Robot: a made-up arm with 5 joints.
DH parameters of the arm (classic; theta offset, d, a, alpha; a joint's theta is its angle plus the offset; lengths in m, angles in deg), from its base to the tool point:
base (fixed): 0 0 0 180
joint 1: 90 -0.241 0.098 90
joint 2: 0 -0.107 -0.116 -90
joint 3: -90 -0.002 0.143 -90
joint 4: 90 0.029 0.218 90
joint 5: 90 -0.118 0.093 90
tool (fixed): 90 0.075 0 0
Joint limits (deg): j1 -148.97..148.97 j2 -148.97..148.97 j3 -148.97..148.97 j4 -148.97..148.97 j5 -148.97..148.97
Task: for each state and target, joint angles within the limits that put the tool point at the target. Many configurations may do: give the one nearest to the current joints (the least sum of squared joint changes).
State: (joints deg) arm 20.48 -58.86 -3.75 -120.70 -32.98
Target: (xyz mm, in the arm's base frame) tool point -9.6 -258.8 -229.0
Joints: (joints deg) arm 49.54 -72.73 -51.21 -146.35 -46.86
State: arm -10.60 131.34 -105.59 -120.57 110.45
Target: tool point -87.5 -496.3 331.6
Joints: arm -11.92 148.97 -121.49 -93.85 113.85
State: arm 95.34 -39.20 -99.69 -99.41 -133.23
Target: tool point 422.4 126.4 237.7
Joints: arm 101.40 -16.89 -91.63 -85.15 -139.43
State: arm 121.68 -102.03 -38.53 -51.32 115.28
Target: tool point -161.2 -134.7 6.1
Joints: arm 108.53 -123.59 -39.09 -90.03 84.02
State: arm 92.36 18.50 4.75 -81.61 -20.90
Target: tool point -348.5 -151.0 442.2
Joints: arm 108.20 46.31 5.03 -59.09 -32.55
